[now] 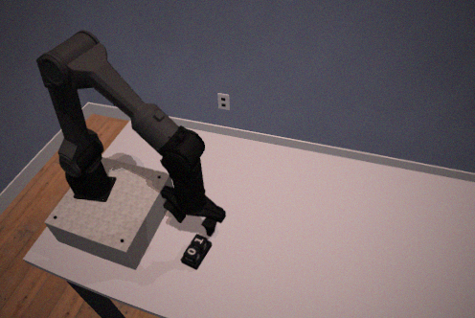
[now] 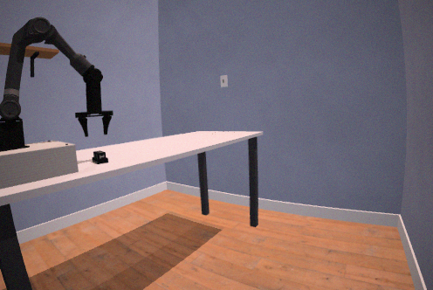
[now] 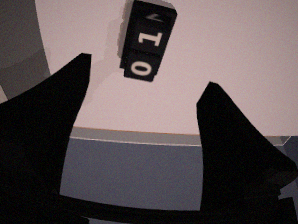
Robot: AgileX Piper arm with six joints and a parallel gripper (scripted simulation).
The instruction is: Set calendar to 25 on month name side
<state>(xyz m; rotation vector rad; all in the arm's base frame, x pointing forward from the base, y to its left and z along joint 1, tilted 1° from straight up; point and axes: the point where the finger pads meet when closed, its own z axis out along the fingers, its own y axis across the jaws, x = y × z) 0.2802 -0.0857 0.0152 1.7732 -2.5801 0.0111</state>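
The cube is 80 mm below my hand.
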